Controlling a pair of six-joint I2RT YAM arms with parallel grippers.
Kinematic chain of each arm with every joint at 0, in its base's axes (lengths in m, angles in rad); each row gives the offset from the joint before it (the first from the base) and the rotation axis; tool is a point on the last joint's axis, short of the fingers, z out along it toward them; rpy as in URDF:
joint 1: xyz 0 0 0.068 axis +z
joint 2: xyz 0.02 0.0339 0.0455 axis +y
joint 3: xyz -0.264 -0.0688 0 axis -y
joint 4: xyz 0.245 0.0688 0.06 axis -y
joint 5: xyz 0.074 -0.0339 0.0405 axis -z
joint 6: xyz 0.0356 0 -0.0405 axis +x
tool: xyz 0 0 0 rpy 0 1.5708 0
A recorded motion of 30 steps. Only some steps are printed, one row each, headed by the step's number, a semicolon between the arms.
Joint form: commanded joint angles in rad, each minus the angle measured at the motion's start. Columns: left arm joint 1, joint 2, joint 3, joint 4, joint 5, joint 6; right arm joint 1, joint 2, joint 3, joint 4, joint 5, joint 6.
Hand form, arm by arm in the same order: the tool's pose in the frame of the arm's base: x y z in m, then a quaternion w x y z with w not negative. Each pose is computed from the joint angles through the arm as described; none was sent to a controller.
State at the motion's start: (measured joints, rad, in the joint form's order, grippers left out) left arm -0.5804 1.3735 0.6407 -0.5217 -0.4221 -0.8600; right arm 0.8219 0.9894 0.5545 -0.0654 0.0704 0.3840
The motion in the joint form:
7: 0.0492 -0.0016 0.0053 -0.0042 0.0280 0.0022; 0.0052 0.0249 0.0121 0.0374 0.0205 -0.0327
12: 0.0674 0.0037 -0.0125 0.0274 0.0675 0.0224; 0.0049 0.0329 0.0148 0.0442 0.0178 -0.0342
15: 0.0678 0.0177 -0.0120 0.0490 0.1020 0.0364; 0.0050 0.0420 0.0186 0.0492 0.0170 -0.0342
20: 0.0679 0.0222 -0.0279 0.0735 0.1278 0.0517; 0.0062 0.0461 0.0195 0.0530 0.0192 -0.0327
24: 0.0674 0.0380 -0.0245 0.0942 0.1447 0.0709; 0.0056 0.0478 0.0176 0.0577 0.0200 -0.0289
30: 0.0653 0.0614 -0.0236 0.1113 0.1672 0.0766; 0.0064 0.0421 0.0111 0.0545 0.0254 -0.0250
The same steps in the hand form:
7: 0.2004 -0.1019 0.1531 0.24338 -0.18809 0.95027 0.04884; 0.1545 0.1632 0.2356 0.45392 -0.17802 0.83447 0.25674
12: 0.2013 -0.0992 0.1480 0.23402 -0.18530 0.95375 0.03551; 0.1556 0.1644 0.2355 0.45406 -0.17909 0.83388 0.25768
15: 0.2033 -0.1015 0.1456 0.22677 -0.17704 0.95749 0.02121; 0.1567 0.1657 0.2354 0.45377 -0.17936 0.83391 0.25792
20: 0.2020 -0.1018 0.1413 0.22070 -0.16818 0.96066 0.01156; 0.1571 0.1664 0.2352 0.45413 -0.17862 0.83388 0.25788
24: 0.2047 -0.1041 0.1395 0.21891 -0.15794 0.96287 0.00441; 0.1574 0.1665 0.2347 0.45428 -0.17649 0.83403 0.25859
30: 0.2063 -0.1065 0.1352 0.21040 -0.15219 0.96569 -0.00246; 0.1563 0.1653 0.2334 0.45351 -0.17413 0.83552 0.25672

